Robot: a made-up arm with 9 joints. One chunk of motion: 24 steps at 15 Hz.
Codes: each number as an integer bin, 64 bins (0 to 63) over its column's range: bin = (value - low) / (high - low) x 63, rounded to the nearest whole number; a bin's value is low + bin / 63 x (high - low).
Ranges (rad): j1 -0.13..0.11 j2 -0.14..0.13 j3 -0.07..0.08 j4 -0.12..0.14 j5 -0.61..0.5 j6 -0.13..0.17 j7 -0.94..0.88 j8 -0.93..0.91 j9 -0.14..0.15
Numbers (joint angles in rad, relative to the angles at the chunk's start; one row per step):
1: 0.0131 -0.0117 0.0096 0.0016 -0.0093 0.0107 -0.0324 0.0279 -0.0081
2: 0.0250 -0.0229 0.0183 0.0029 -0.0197 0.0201 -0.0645 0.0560 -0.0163
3: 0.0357 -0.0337 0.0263 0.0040 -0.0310 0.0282 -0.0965 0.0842 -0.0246
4: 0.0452 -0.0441 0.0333 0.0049 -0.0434 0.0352 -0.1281 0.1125 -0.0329
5: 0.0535 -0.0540 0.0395 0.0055 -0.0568 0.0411 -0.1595 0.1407 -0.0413
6: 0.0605 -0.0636 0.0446 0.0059 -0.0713 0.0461 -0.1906 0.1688 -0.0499
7: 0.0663 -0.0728 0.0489 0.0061 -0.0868 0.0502 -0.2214 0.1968 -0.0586
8: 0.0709 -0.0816 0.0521 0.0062 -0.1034 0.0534 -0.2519 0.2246 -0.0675
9: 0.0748 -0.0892 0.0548 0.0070 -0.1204 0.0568 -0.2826 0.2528 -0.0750
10: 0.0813 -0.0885 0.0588 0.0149 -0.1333 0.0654 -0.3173 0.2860 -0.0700
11: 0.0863 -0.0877 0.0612 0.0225 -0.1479 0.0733 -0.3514 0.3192 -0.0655
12: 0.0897 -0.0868 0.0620 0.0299 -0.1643 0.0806 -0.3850 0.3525 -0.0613
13: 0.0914 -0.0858 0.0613 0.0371 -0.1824 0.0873 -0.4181 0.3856 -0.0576
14: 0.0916 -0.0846 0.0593 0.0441 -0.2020 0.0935 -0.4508 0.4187 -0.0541
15: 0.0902 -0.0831 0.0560 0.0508 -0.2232 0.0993 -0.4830 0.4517 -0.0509
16: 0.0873 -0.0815 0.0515 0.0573 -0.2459 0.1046 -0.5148 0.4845 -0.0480
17: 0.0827 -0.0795 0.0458 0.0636 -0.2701 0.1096 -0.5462 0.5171 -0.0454
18: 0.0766 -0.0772 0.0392 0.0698 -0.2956 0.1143 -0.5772 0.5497 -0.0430
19: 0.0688 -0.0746 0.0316 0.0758 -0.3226 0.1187 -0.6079 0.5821 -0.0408
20: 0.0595 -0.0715 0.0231 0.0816 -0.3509 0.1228 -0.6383 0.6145 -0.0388
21: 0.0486 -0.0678 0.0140 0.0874 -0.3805 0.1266 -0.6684 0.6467 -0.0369
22: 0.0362 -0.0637 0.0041 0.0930 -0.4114 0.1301 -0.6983 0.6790 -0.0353
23: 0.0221 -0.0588 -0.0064 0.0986 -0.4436 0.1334 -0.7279 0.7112 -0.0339
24: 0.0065 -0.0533 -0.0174 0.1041 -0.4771 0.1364 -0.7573 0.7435 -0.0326
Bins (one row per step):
1: 38 30 33 29 34 30 31 33 29
2: 41 27 37 30 34 32 30 34 27
3: 43 25 40 30 33 33 29 35 25
4: 46 22 43 30 32 35 28 36 23
5: 48 20 46 30 31 36 27 37 21
6: 50 18 48 31 31 37 26 38 20
7: 52 16 50 31 30 38 25 39 18
8: 53 14 51 31 29 39 24 40 16
9: 54 12 52 31 28 39 23 40 14
10: 55 12 54 33 27 41 22 42 15
11: 57 12 55 35 26 43 20 43 16
12: 58 12 55 36 25 44 19 44 17
13: 58 13 55 38 24 46 18 45 18
14: 58 13 54 40 23 47 17 46 19
15: 58 13 53 41 22 48 16 47 19
16: 57 14 51 43 21 49 15 48 20
17: 56 14 49 44 19 50 14 50 21
18: 54 15 46 46 18 51 13 51 21
19: 52 15 43 47 16 52 11 52 22
20: 50 16 39 49 15 53 10 53 22
21: 47 17 35 50 13 54 9 54 22
22: 44 18 31 52 11 55 8 55 23
23: 40 19 27 53 9 55 7 56 23
24: 36 20 22 54 8 56 6 57 23

